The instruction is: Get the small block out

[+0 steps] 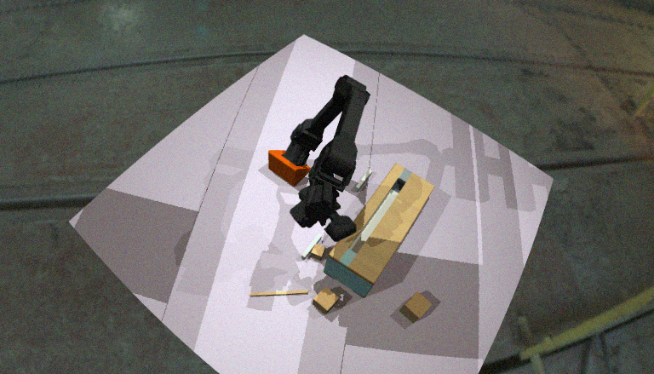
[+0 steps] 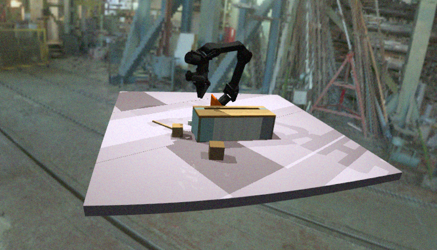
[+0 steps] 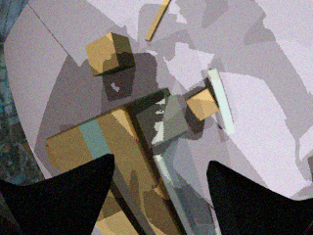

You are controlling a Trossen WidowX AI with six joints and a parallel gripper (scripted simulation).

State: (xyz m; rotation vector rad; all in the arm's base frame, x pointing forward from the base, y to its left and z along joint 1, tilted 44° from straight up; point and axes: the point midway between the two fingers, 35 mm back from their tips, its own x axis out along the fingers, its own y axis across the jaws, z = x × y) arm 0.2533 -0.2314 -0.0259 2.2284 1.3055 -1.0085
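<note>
Now: the tan block 2 cm behind my gripper tip and 14 cm below it. Also, from my gripper tip: long box 6 cm ahead, 16 cm to the left, 10 cm below; then thin stick 3 cm behind, 17 cm to the right, 16 cm below.
</note>
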